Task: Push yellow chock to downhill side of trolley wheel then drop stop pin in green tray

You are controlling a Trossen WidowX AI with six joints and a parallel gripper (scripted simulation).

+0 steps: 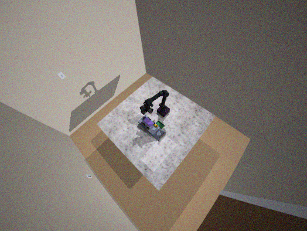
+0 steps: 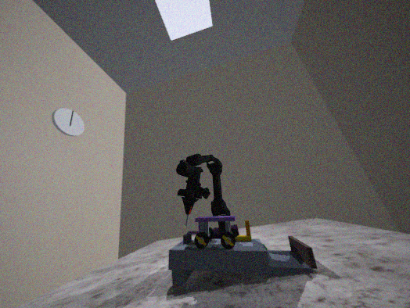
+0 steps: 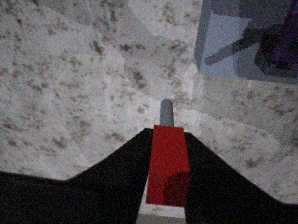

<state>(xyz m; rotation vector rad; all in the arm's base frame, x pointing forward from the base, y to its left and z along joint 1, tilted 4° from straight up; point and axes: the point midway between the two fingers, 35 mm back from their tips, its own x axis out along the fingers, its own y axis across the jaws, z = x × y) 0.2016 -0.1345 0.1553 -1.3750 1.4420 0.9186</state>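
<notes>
My gripper tip is 21 cm to the right of the yellow chock, 10 cm above it and 7 cm short of it. The rest, counted from my gripper tip: purple trolley: 12 cm to the left, 11 cm ahead, 7 cm below; grey ramp: 13 cm below, 12 cm to the left, 11 cm ahead; red-headed stop pin: right at my gripper tip.
</notes>
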